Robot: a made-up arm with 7 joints.
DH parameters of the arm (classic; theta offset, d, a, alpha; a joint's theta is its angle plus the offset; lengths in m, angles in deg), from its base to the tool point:
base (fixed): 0 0 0 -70
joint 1: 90 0 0 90
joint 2: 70 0 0 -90
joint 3: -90 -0.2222 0.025 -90
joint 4: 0 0 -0.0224 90
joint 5: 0 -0.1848 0 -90
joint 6: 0 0 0 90
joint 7: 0 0 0 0
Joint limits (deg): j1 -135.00..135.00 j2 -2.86..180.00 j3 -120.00..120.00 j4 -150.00..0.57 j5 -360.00..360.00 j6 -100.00..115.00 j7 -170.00..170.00
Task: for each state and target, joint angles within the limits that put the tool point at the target. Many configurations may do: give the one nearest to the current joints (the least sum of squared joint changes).
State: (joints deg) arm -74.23 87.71 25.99 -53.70 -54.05 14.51 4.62
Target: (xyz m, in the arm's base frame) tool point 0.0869 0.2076 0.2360
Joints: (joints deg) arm -67.26 80.25 34.32 -88.22 -54.05 14.51 4.62
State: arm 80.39 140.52 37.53 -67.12 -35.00 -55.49 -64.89
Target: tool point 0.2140 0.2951 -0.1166
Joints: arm 106.39 144.53 30.54 -55.37 -35.00 -55.49 -64.89
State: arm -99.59 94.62 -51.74 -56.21 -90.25 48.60 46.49
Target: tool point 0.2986 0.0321 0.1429
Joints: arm -94.04 69.21 -60.53 -85.16 -90.25 48.60 46.49
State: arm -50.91 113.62 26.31 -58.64 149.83 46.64 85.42
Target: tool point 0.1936 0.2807 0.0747
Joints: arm -14.49 79.29 25.06 -76.79 149.83 46.64 85.42
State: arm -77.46 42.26 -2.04 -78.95 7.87 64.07 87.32
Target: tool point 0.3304 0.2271 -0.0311
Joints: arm -52.86 51.49 0.82 -35.57 7.87 64.07 87.32
